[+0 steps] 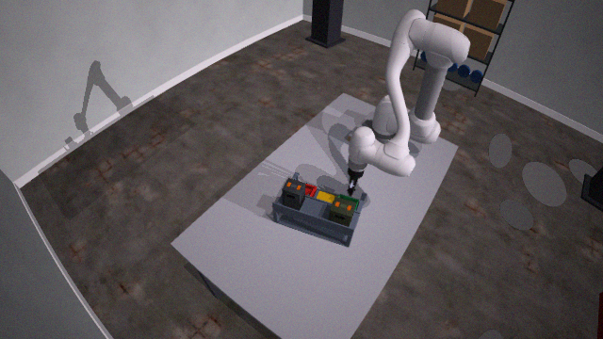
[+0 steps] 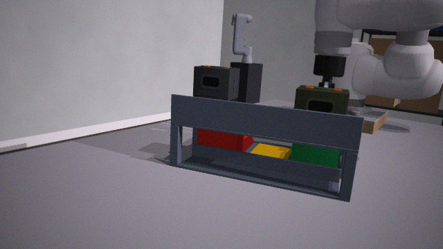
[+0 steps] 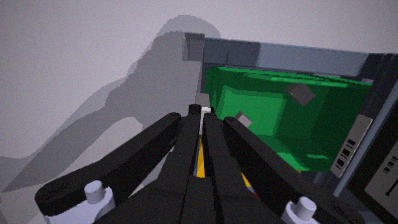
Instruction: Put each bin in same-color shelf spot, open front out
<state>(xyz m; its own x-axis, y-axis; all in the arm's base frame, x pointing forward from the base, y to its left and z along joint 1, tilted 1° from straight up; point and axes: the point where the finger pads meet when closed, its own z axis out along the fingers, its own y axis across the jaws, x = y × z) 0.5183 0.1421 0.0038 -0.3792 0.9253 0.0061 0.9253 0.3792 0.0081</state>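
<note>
Now: hand 90 mm short of the green bin, 40 mm to the right of it and 10 mm above it. From my hand the other things lie so: olive box: 180 mm ahead, 70 mm to the left, 100 mm above; red bin: 170 mm ahead, 170 mm to the right, 10 mm below; dark grey box: 260 mm ahead, 140 mm to the right, 110 mm above.
</note>
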